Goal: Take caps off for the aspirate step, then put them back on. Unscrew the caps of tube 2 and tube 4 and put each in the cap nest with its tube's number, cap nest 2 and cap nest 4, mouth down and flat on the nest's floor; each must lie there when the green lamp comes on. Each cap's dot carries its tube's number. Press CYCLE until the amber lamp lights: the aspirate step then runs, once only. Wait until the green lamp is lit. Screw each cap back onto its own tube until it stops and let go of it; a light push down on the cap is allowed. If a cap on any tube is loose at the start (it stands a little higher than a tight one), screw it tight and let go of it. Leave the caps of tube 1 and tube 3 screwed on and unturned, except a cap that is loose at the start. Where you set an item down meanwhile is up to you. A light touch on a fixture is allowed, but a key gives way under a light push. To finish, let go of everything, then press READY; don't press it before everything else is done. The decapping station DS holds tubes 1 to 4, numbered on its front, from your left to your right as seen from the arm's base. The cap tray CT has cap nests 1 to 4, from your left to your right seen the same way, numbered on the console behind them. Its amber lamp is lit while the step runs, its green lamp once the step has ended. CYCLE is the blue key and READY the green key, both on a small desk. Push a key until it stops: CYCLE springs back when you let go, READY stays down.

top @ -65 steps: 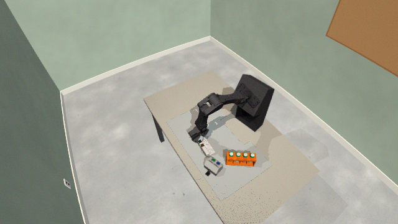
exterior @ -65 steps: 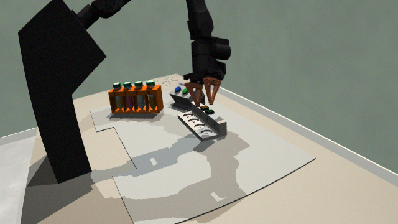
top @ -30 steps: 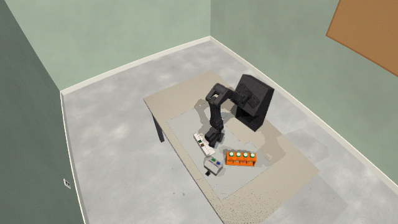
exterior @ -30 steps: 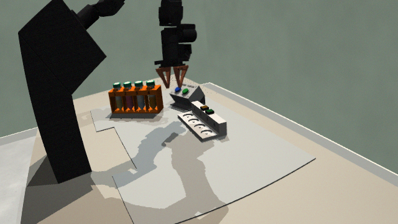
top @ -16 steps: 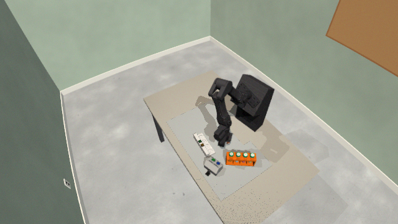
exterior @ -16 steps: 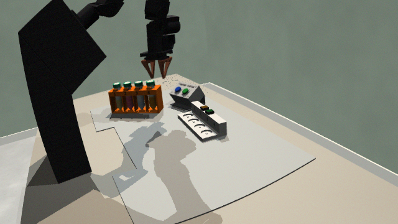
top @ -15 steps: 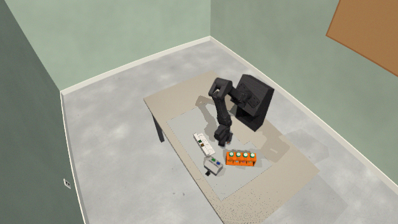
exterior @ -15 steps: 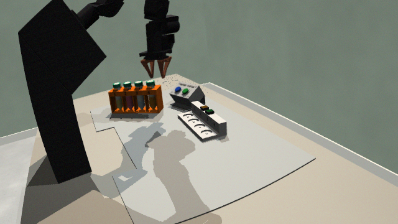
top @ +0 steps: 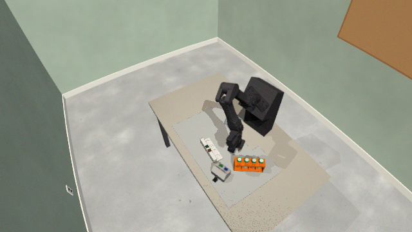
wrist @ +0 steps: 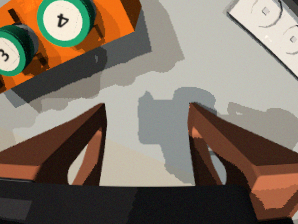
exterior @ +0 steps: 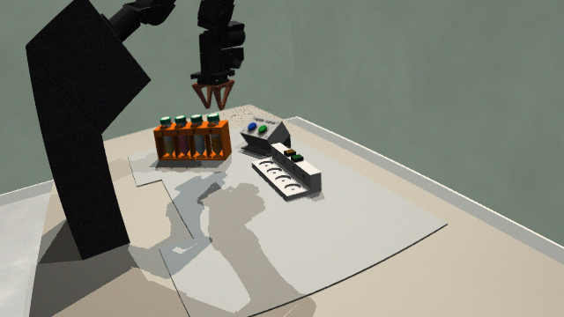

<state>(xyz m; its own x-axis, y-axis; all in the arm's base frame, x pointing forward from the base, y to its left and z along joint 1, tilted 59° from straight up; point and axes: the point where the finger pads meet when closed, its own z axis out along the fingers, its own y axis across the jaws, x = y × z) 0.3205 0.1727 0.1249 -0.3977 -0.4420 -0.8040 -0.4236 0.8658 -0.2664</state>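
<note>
The cap 1 is 150 mm behind my hand, 130 mm to the left of it and 50 mm below it. Also, from my hand: green ready key: 120 mm ahead, 50 mm to the left, 100 mm below; then blue cycle key: 100 mm ahead, 80 mm to the left, 100 mm below.
</note>
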